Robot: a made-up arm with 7 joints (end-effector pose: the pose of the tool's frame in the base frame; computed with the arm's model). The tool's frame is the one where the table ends.
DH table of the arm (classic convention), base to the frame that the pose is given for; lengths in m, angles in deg. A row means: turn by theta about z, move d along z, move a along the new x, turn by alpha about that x. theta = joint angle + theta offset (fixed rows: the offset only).
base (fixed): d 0.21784, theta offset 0, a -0.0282, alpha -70
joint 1: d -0.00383, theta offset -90, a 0.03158, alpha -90
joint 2: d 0.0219, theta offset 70, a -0.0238, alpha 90
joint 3: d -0.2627, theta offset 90, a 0.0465, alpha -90
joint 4: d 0.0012, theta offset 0, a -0.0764, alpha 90
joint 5: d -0.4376, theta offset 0, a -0.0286, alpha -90
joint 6: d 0.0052, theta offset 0, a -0.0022, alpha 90
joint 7: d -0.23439, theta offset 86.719, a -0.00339, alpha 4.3
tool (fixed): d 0.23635, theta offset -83.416, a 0, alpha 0
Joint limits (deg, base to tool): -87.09..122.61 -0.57..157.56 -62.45..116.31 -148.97..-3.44 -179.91..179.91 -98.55..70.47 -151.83..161
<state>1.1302 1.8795 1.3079 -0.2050 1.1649 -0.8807 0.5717</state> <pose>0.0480 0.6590 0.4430 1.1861 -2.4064 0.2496</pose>
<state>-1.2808 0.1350 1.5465 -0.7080 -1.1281 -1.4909 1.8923</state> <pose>0.6024 0.2170 0.0858 -1.9413 -2.3055 0.1295</pose>
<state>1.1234 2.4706 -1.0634 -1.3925 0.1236 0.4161 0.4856</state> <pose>0.0233 0.6168 0.1664 1.0080 1.2678 -1.1969</pose>
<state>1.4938 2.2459 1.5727 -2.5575 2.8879 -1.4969 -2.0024</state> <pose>0.3125 -0.1924 0.1552 0.7847 -1.7479 -0.4128</pose>
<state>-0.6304 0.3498 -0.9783 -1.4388 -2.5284 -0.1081 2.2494</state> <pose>0.3973 -0.3191 0.0089 0.0064 -1.5405 -1.5557</pose>
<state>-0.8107 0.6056 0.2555 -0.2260 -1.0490 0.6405 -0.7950</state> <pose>0.4864 0.3489 -0.0765 1.2602 0.3186 -1.0046</pose>
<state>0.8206 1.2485 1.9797 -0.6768 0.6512 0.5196 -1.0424</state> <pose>-0.1926 0.6624 0.3774 1.4880 -0.4904 0.7639</pose>
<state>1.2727 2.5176 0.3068 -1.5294 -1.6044 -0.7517 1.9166</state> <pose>0.4788 0.2646 -0.0464 0.4979 0.6332 -1.6475</pose>
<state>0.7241 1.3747 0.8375 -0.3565 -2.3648 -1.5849 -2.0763</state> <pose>-0.0896 0.7142 0.2435 0.7208 0.2533 2.6157</pose>
